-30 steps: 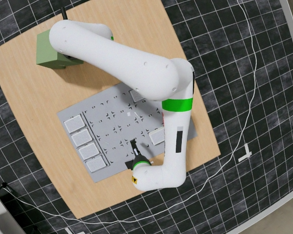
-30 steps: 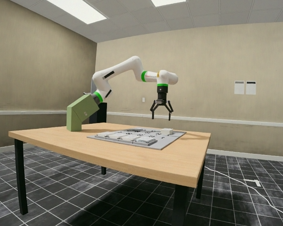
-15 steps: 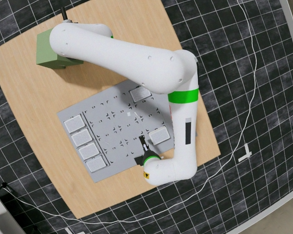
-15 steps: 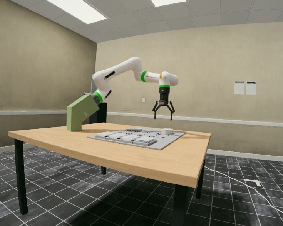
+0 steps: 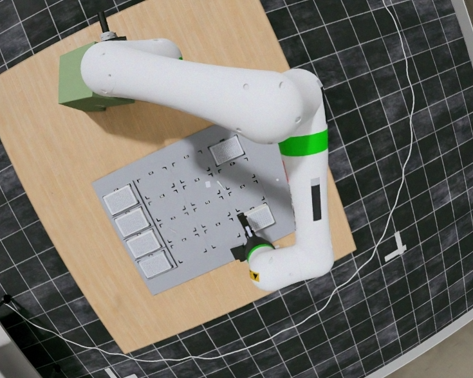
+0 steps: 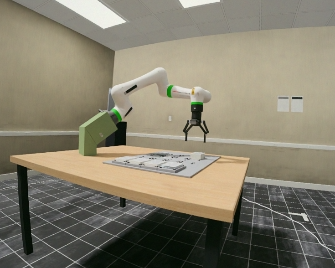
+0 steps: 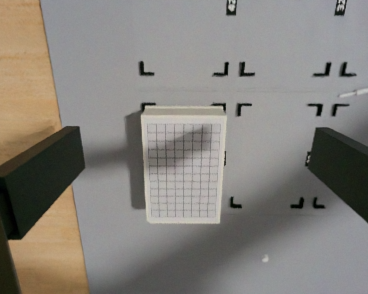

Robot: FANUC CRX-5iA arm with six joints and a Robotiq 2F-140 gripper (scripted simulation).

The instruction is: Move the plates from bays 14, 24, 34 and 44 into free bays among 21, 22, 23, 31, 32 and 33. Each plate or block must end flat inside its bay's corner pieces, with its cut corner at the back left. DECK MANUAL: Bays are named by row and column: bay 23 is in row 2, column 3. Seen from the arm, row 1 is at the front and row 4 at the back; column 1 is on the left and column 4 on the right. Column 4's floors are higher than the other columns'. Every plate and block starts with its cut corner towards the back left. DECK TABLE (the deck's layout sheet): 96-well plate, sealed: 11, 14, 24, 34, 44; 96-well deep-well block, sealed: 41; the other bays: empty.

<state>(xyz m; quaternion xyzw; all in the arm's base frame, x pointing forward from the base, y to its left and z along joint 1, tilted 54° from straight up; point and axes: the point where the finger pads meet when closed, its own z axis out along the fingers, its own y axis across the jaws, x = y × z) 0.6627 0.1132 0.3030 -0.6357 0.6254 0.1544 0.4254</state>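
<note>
Right now the white block is 6 cm to the left of my hand and 12 cm below it. From my hand the other things lie so: sealed plate (32 cm behind, 1 cm to the left, 14 cm below).
</note>
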